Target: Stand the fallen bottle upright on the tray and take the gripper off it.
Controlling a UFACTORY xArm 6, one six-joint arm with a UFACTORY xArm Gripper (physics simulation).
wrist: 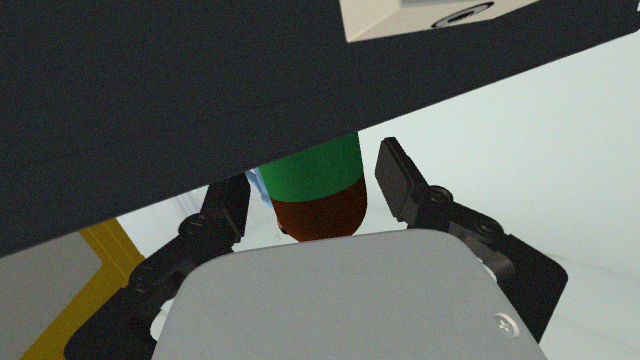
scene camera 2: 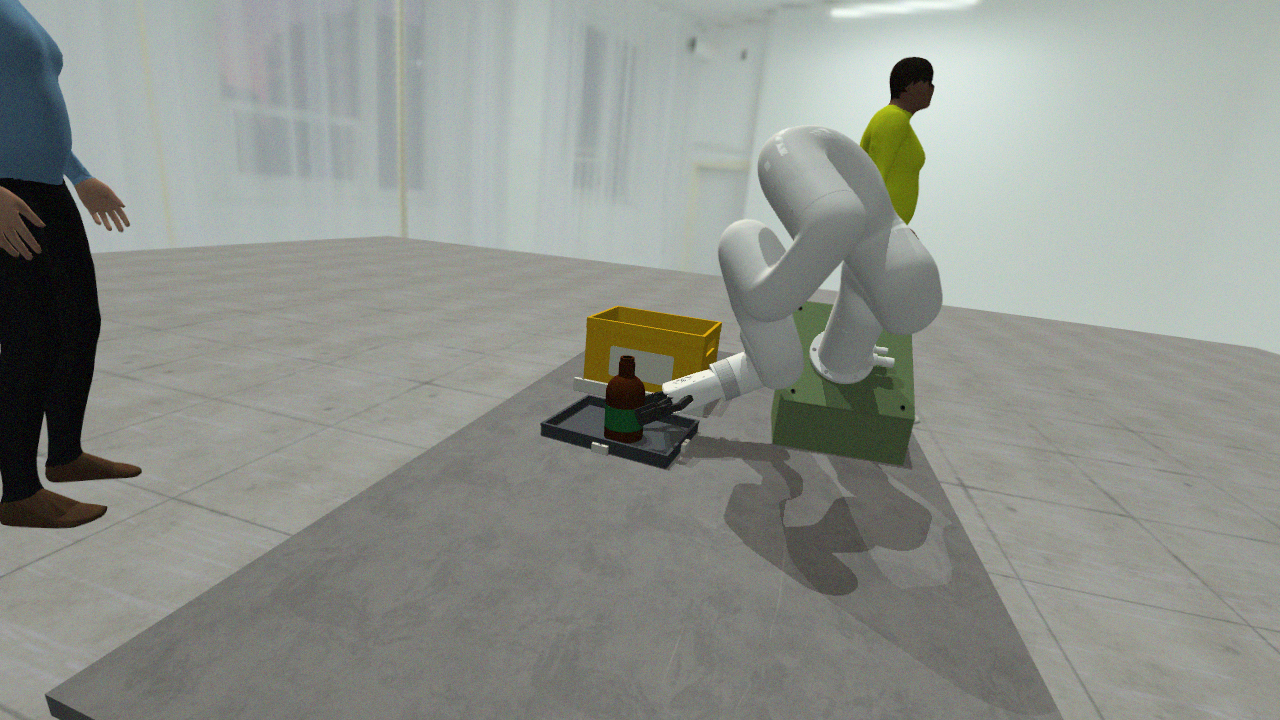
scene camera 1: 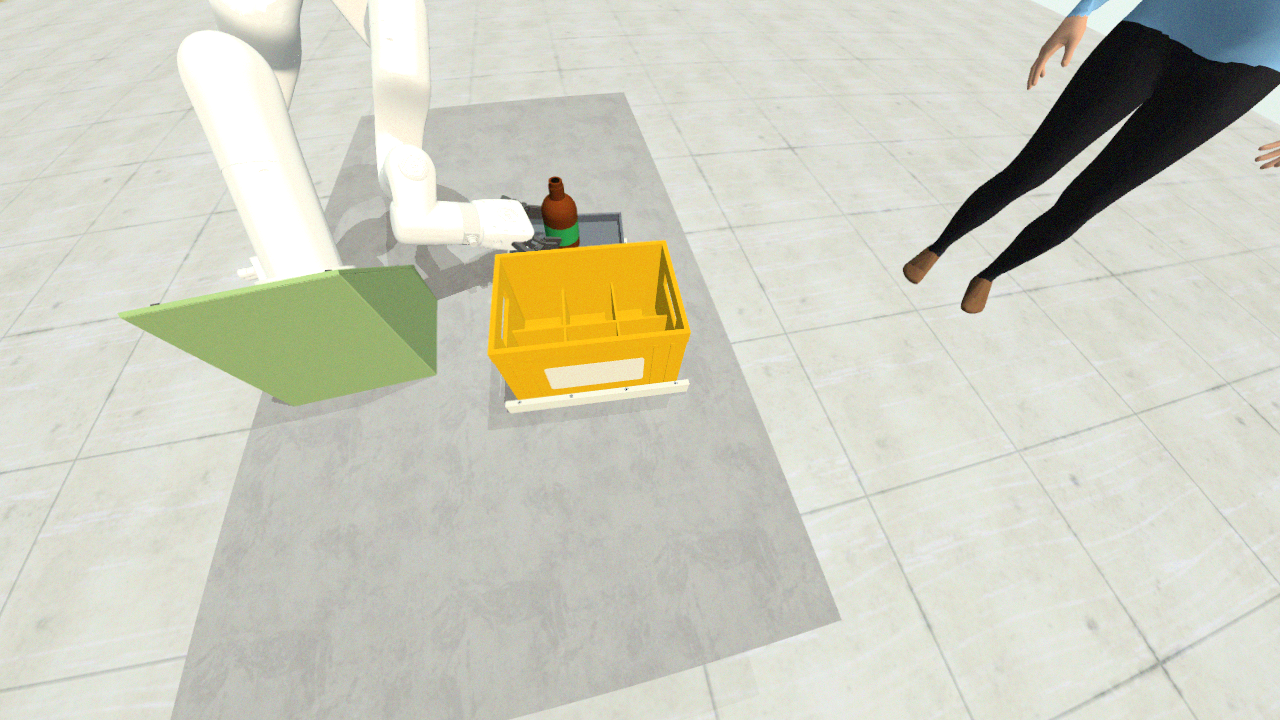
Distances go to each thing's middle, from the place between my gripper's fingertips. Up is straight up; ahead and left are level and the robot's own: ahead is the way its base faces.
Right now the brown bottle (scene camera 2: 625,392) is 2 cm ahead of my hand and 3 cm above it.
